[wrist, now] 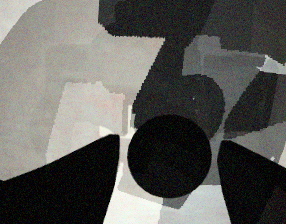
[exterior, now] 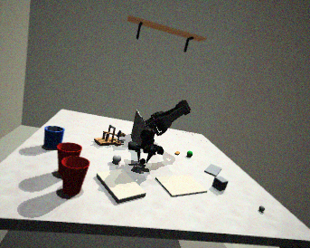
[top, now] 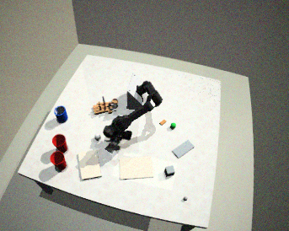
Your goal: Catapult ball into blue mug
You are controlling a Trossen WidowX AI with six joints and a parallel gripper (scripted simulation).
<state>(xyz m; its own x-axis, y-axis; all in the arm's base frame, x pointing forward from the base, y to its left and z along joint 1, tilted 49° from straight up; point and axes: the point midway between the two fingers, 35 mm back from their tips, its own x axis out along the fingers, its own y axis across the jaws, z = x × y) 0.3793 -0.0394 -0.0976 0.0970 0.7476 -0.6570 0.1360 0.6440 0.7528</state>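
Now: gripper tip 27 cm past the wooden catapult, 12 cm to the left of it and 4 cm below it. The rest, counted from my gripper tip: orange block (19 cm behind, 30 cm to the left, 1 cm below); pale grey ball (1 cm ahead, 14 cm to the right, 1 cm above); black ball (1 cm above).
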